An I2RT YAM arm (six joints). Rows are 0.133 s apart.
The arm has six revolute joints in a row. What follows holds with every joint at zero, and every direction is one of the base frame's.
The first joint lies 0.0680 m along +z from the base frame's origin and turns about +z.
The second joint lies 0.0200 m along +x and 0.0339 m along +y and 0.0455 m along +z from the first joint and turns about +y.
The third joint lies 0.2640 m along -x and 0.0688 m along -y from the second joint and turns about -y.
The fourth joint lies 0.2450 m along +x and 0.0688 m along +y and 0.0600 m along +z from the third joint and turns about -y.
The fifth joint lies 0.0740 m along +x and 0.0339 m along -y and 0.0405 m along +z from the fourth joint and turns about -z.
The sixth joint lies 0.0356 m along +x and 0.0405 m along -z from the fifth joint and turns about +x.
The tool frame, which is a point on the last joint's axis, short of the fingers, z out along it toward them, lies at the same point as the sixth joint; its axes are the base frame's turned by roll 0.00, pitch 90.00 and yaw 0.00 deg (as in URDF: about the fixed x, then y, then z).
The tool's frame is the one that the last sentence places.
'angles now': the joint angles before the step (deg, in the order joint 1, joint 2, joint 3, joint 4, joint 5, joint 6). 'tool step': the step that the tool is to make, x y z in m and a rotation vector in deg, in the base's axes. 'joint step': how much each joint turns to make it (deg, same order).
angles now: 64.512, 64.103, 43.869, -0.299, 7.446, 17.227
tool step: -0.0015, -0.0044, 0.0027, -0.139, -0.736, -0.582
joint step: -0.013, -1.268, -0.166, -0.845, 0.786, -0.485
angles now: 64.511, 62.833, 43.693, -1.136, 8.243, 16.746
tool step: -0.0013, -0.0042, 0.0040, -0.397, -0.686, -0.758
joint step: -0.008, -1.176, 0.299, -1.464, 0.978, -0.487
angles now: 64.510, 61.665, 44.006, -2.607, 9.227, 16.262
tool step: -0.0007, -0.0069, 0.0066, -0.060, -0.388, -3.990
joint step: 0.006, -1.621, 0.708, -2.420, 3.878, 1.054
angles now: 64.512, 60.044, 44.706, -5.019, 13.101, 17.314
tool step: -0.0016, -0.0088, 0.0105, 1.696, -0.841, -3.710
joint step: -0.068, -2.314, 0.642, -1.379, 3.441, 1.234
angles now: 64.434, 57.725, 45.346, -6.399, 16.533, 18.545
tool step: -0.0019, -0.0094, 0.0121, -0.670, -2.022, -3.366
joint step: -0.020, -2.084, 1.578, -3.078, 3.844, -0.994
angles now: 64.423, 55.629, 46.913, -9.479, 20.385, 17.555
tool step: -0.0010, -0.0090, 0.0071, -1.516, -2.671, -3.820
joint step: -0.111, -1.768, 0.640, -1.880, 4.472, -1.921
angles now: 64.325, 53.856, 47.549, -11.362, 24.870, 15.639
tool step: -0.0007, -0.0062, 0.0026, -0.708, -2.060, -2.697
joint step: -0.085, -1.331, -0.315, -0.117, 3.136, -1.444
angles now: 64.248, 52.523, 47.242, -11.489, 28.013, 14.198
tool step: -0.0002, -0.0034, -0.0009, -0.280, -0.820, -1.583
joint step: -0.109, -0.752, -0.635, 0.210, 1.658, -0.460
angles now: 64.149, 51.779, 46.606, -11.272, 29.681, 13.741
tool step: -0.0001, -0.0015, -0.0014, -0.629, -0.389, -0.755
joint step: -0.026, -0.300, -0.374, -0.095, 0.877, -0.452
